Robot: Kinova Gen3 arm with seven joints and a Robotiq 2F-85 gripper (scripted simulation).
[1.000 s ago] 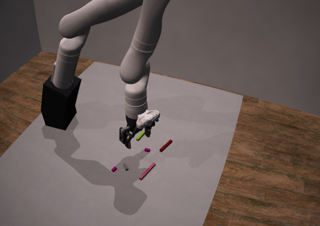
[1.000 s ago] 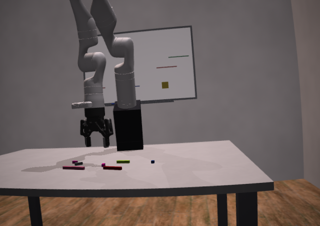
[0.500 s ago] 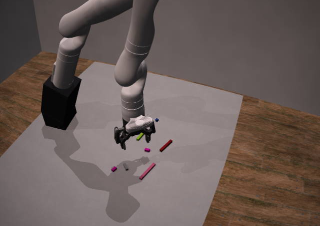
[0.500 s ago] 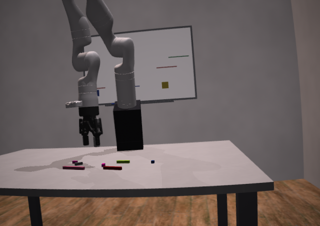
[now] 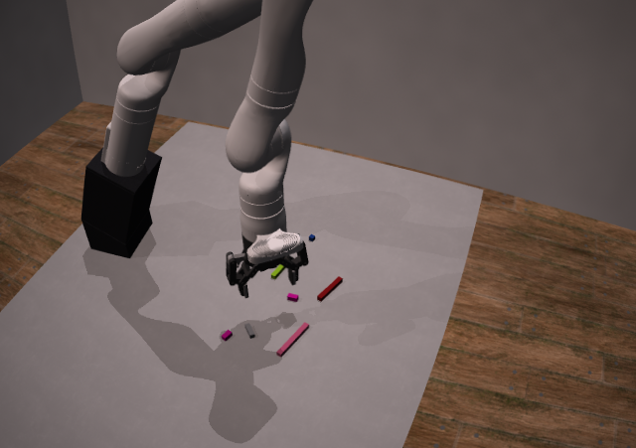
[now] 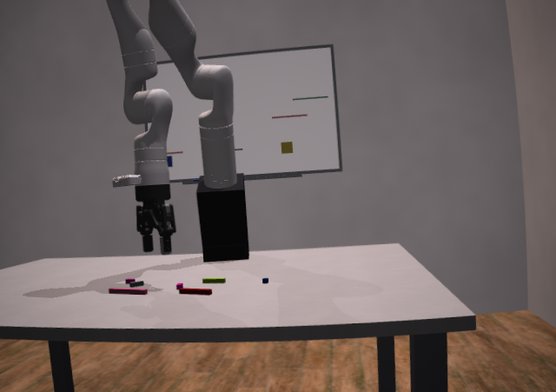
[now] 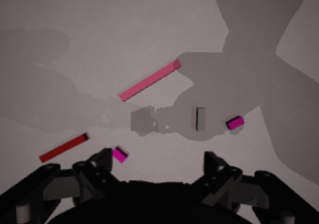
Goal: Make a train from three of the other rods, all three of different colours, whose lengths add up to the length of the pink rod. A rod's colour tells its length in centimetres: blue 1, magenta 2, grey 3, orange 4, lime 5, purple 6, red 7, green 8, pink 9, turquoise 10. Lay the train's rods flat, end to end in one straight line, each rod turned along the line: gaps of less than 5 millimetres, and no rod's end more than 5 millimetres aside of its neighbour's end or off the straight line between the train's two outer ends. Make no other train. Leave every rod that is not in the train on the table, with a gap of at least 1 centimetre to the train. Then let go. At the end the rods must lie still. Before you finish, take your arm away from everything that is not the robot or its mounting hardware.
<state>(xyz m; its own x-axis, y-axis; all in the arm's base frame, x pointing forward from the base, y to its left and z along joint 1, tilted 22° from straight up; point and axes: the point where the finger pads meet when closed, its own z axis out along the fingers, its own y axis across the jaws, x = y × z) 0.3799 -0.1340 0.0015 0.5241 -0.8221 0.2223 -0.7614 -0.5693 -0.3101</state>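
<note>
The blue rod is 30 mm ahead of my hand, 230 mm to the left of it and 70 mm below it. Also, from my hand: lime rod 10 mm behind, 120 mm to the left, 70 mm below; pink rod 60 mm ahead, 60 mm to the right, 70 mm below; grey rod 30 mm behind, 60 mm to the right, 70 mm below.
</note>
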